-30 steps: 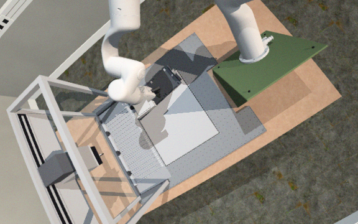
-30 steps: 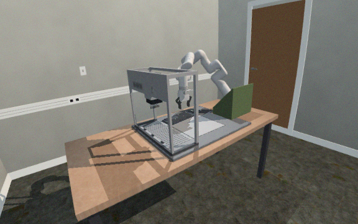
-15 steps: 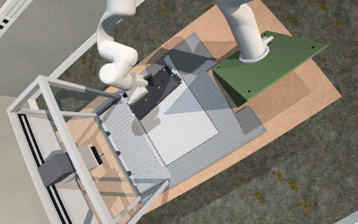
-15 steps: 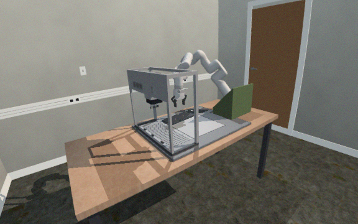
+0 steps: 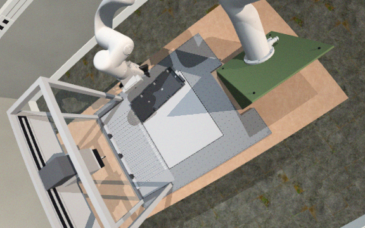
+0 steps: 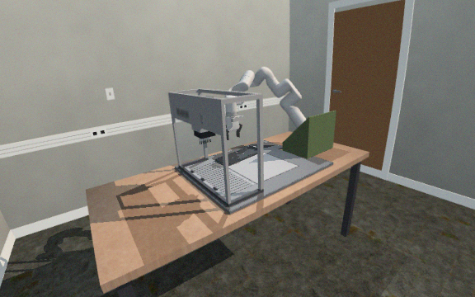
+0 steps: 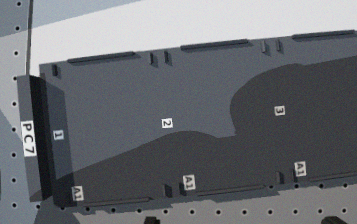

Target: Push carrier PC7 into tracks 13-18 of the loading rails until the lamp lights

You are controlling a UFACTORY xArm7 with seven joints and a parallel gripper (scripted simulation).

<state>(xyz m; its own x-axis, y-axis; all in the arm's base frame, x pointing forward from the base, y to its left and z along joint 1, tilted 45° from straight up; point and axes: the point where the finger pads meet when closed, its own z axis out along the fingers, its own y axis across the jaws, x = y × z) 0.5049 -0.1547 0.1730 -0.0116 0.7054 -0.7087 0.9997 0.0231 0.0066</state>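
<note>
The carrier PC7 is 70 mm to the left of my hand and 110 mm below it.
</note>
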